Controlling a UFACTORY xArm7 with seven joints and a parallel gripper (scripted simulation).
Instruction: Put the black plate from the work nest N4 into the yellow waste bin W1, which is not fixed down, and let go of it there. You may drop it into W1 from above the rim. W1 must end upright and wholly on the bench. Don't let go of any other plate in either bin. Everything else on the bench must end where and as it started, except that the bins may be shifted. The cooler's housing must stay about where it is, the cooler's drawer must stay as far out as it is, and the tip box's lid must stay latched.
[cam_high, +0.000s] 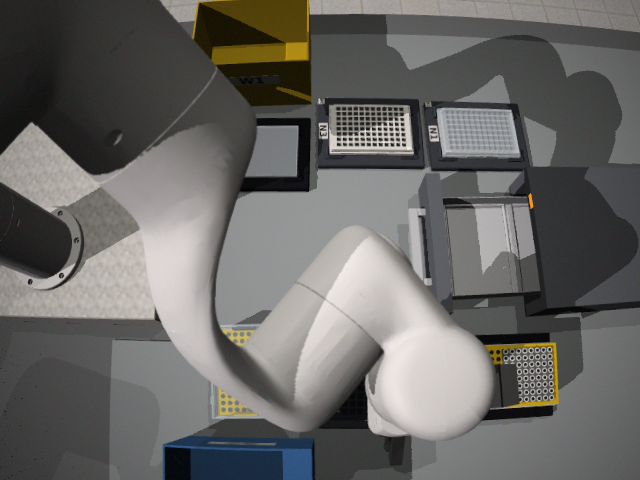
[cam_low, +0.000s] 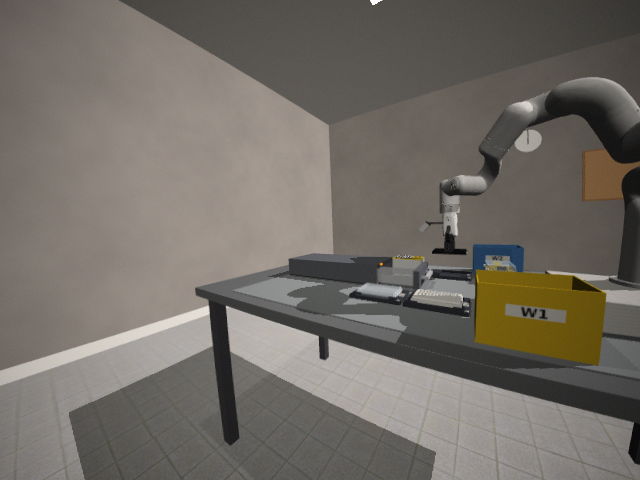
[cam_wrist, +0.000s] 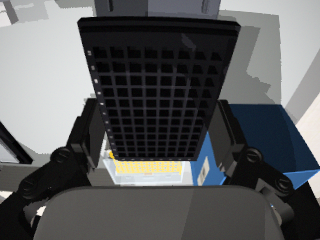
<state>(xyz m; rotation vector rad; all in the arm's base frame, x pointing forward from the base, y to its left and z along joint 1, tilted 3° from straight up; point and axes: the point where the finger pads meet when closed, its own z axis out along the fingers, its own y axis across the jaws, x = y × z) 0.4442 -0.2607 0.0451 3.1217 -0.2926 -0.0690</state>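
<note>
My gripper is now 11 cm above the work nest N4. Also, from my hand: black plate 1 cm below; blue bin 20 cm behind, 11 cm to the right, 8 cm below; yellow tip rack 16 cm ahead, 3 cm to the right, 6 cm below.
</note>
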